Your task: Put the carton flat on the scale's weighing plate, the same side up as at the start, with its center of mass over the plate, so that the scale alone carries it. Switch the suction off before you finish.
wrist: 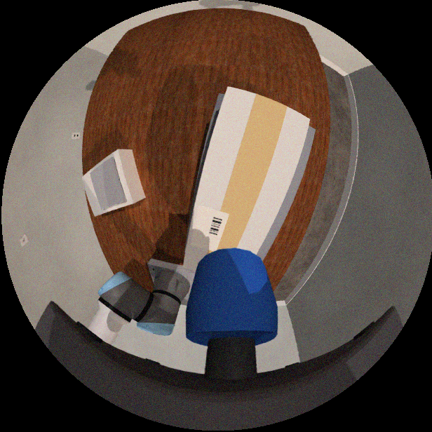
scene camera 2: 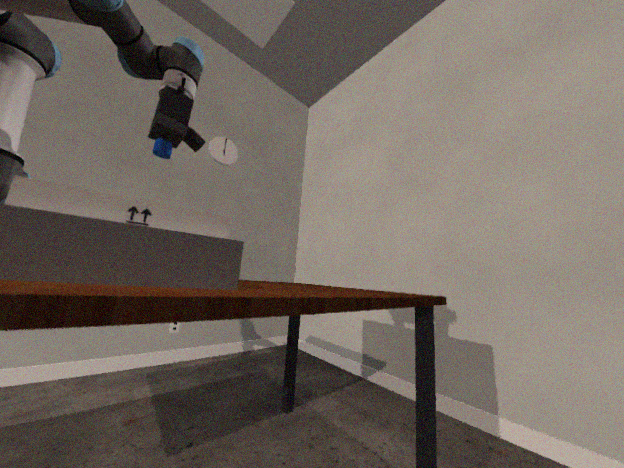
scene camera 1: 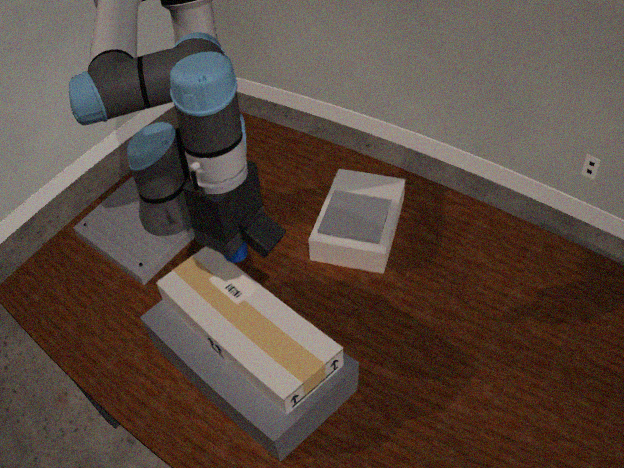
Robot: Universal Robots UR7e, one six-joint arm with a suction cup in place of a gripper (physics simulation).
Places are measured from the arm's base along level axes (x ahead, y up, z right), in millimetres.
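Where they show: hand, tool point: (scene camera 2: 161,154) (scene camera 1: 235,253); arm's base, link origin: (scene camera 1: 169,212).
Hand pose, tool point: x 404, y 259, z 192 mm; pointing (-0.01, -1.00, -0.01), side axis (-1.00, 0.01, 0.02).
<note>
Each offset is from my tool point to the top centre of the thing. "*": to the spot under its first point.
The long white carton @[dy -136, dx -6, dz +15 mm] (scene camera 1: 267,327) (scene camera 2: 139,215) (wrist: 255,160) lies flat on a grey block, with its tan tape and barcode label on top and the arrows on its sides pointing up. The scale @[dy -214, dx -7, dz -394 mm] (scene camera 1: 347,256) (wrist: 131,175) is a white housing with a grey weighing plate @[* dy -214, dx +6, dz -349 mm] (scene camera 1: 355,216) (wrist: 107,182), which is bare. My blue suction cup (scene camera 1: 236,253) (scene camera 2: 162,149) (wrist: 231,295) points down and carries nothing. It hangs above and apart from the carton, close to its barcode end; the wrist view hides part of that end behind the cup. The scale does not show in scene camera 2.
The grey block @[dy -193, dx -4, dz +34 mm] (scene camera 1: 317,408) (scene camera 2: 120,256) (wrist: 276,230) stands near the table's edge and reaches out past the carton on its long side. My arm's base plate (scene camera 1: 115,236) is beside the barcode end. The scale stands across the table, towards the wall.
</note>
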